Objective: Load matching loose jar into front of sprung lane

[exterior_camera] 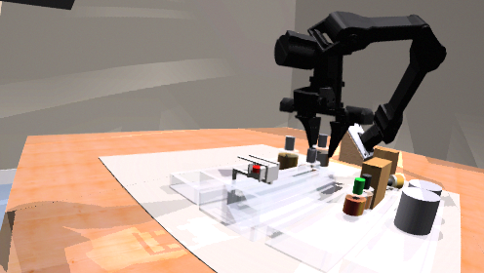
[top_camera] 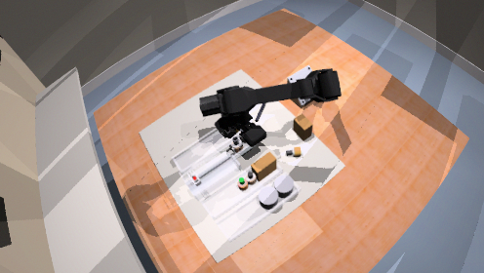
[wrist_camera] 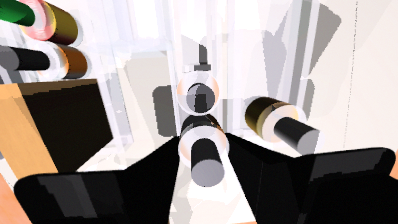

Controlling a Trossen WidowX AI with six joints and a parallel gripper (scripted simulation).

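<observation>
The brown box lies 130 mm to the left of my gripper tip and 20 mm below it. Round my gripper tip: sprung lane: 140 mm ahead, 40 mm to the left, 40 mm below; then dark rod: 130 mm behind, 110 mm to the right, 50 mm below; then jar: 120 mm behind, 120 mm to the left, 40 mm below.
</observation>
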